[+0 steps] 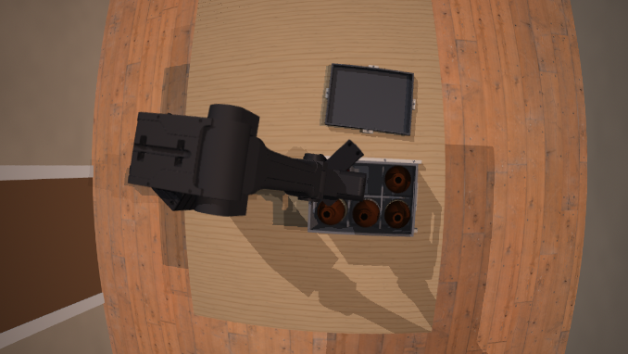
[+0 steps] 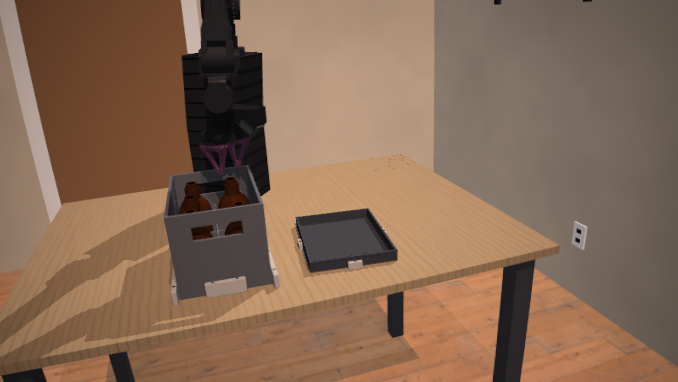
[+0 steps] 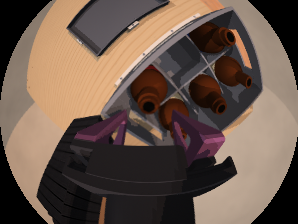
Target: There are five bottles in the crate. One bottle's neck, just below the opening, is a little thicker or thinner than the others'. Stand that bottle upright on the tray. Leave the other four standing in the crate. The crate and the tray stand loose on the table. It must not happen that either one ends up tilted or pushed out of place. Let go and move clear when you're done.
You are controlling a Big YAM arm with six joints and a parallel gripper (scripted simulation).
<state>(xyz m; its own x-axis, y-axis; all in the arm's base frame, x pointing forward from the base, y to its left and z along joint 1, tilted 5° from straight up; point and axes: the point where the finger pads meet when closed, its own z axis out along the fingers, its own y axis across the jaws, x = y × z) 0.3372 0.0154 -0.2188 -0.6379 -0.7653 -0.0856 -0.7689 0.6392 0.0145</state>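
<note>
Right now the grey crate is 11 cm below my hand, 9 cm ahead of it and 4 cm to the right of it. From my hand the other things lie so: dark tray (24 cm to the left, 18 cm below, 6 cm ahead).
</note>
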